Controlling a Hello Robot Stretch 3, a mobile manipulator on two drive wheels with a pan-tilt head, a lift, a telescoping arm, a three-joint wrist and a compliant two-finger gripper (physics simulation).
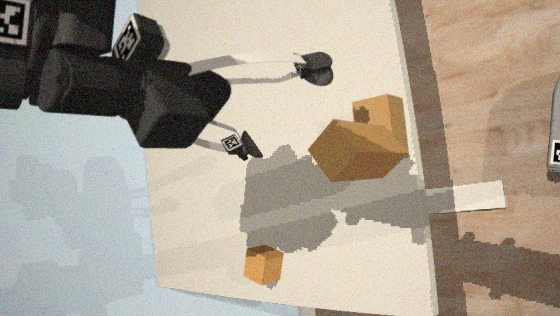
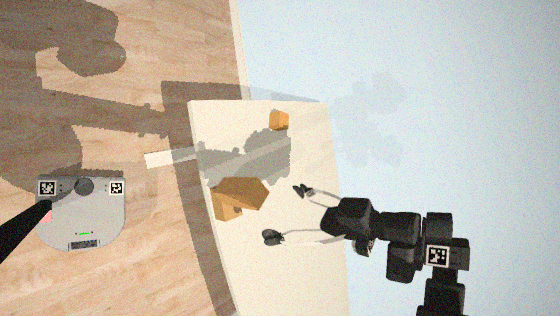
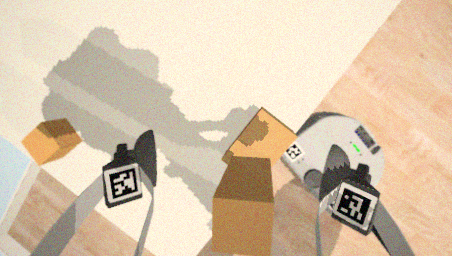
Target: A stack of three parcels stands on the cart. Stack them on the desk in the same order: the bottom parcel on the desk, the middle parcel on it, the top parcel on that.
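Seen in the pictures: gripper, fingertip midpoint: (image 1: 292, 111) (image 2: 279, 211) (image 3: 239, 156); robot's base at its link origin: (image 2: 84, 186) (image 3: 307, 164).
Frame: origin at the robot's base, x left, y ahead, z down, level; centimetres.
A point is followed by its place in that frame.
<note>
A small orange-brown parcel (image 1: 264, 267) {x -53.0, y 25.1, z -76.9 cm} (image 2: 278, 120) {x -52.9, y 25.1, z -76.6 cm} (image 3: 52, 142) {x -54.2, y 23.6, z -77.0 cm} stands apart on a cream top (image 1: 350, 30) {x -41.9, y -17.4, z -72.0 cm} (image 2: 295, 285) {x -68.6, y -40.4, z -72.0 cm} (image 3: 260, 45) {x -44.5, y -10.3, z -72.0 cm}. Two larger orange-brown parcels are close together near its edge on the base side: an angled longer parcel (image 1: 345, 150) {x -29.5, y 1.9, z -90.0 cm} (image 2: 243, 192) {x -28.2, y 2.5, z -88.8 cm} (image 3: 242, 225) {x -31.5, y 1.9, z -90.0 cm} and a parcel (image 1: 385, 112) {x -31.7, y -3.5, z -77.0 cm} (image 2: 225, 212) {x -31.6, y -3.6, z -77.0 cm} (image 3: 267, 137) {x -34.0, y -3.1, z -77.0 cm} beside it, partly hidden. I cannot tell whether they touch, or whether the top is the desk or the cart. My gripper (image 1: 283, 107) {x -36.6, y -2.2, z -91.5 cm} (image 2: 287, 214) {x -36.6, y -2.2, z -91.5 cm} (image 3: 239, 156) {x -36.6, y -2.2, z -91.5 cm} is open and empty, short of the larger pair.
My base (image 1: 555, 135) {x -15.5, y -4.2, z -16.0 cm} (image 2: 95, 220) {x -4.4, y -13.8, z -16.0 cm} (image 3: 350, 130) {x -6.7, y -21.3, z -16.0 cm} stands on the wood floor beyond the top's edge. A white strip (image 1: 480, 196) (image 2: 159, 159) juts out past that edge. Shadows of the arm fall across the top between the small parcel and the larger pair.
</note>
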